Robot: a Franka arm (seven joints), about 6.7 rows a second.
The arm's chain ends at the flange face. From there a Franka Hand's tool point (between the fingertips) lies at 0.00 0.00 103.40 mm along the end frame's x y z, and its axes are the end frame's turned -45 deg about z.
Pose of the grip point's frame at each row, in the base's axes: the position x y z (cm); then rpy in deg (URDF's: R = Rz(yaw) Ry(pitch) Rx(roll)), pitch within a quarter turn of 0, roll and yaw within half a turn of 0:
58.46 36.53 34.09 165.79 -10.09 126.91
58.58 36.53 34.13 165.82 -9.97 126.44
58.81 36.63 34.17 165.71 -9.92 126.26
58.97 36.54 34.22 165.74 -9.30 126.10
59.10 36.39 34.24 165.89 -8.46 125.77
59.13 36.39 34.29 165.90 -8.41 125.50
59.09 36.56 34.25 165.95 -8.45 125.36
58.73 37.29 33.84 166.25 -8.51 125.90
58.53 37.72 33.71 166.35 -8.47 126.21
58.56 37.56 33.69 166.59 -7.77 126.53
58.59 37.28 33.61 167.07 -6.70 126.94
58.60 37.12 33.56 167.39 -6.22 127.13
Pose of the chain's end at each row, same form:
57.49 33.60 43.96 177.18 -17.14 81.07
57.57 33.63 44.00 177.11 -17.04 80.63
57.77 33.73 44.04 177.00 -17.08 80.46
57.87 33.73 44.11 176.55 -16.63 80.44
57.92 33.72 44.16 176.04 -15.93 80.28
57.93 33.73 44.21 176.01 -15.89 80.02
57.90 33.91 44.17 176.07 -15.88 79.87
57.61 34.64 43.77 176.33 -15.72 80.38
57.44 35.08 43.65 176.37 -15.62 80.69
57.44 35.04 43.66 176.03 -14.96 81.14
57.45 34.95 43.62 175.59 -13.87 81.72
57.46 34.89 43.59 175.47 -13.30 81.97

